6 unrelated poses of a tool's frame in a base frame.
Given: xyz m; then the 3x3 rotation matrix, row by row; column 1 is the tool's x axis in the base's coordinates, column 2 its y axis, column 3 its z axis. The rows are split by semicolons.
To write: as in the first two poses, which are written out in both.
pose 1, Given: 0.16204 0.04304 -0.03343; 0.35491 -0.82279 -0.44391; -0.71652 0.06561 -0.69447; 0.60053 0.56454 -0.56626
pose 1, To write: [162.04 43.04 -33.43 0.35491 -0.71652 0.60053 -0.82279 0.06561 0.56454]
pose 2, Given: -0.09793 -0.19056 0.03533; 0.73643 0.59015 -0.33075; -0.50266 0.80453 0.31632; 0.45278 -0.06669 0.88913
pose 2, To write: [-97.93 -190.56 35.33 0.73643 -0.50266 0.45278 0.59015 0.80453 -0.06669]
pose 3, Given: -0.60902 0.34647 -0.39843; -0.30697 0.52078 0.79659; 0.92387 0.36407 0.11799; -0.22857 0.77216 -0.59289
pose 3, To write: [-609.02 346.47 -398.43 -0.30697 0.92387 -0.22857 0.52078 0.36407 0.77216]
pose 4, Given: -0.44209 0.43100 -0.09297; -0.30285 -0.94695 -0.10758; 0.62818 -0.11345 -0.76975; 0.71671 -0.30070 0.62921
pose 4, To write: [-442.09 431.00 -92.97 -0.30285 0.62818 0.71671 -0.94695 -0.11345 -0.30070]
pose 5, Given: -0.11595 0.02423 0.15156; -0.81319 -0.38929 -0.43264; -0.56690 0.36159 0.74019; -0.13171 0.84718 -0.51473
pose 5, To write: [-115.95 24.23 151.56 -0.81319 -0.56690 -0.13171 -0.38929 0.36159 0.84718]
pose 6, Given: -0.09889 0.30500 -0.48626; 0.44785 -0.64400 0.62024; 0.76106 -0.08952 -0.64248; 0.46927 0.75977 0.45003
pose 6, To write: [-98.89 305.00 -486.26 0.44785 0.76106 0.46927 -0.64400 -0.08952 0.75977]
